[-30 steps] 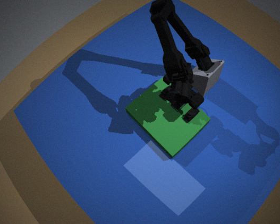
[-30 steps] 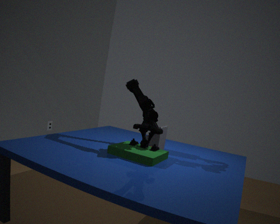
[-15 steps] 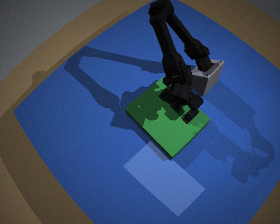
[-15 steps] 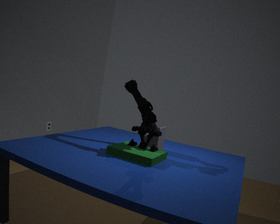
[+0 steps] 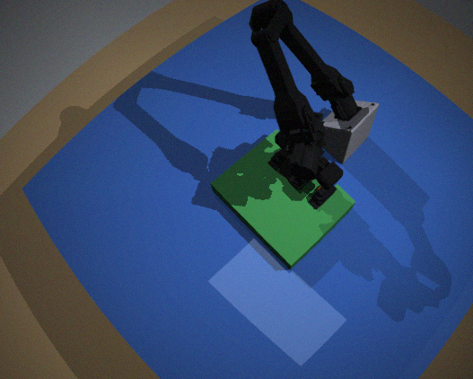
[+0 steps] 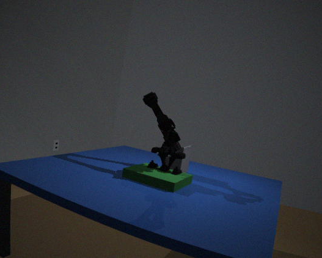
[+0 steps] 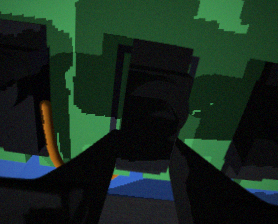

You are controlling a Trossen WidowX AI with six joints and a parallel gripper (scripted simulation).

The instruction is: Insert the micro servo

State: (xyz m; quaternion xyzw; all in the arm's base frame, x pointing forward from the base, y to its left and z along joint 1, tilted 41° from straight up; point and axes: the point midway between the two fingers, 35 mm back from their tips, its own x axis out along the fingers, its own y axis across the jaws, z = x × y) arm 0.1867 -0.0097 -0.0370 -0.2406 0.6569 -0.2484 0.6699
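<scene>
Now: gripper tip 120 mm short of the green deck and 30 mm above it.
</scene>
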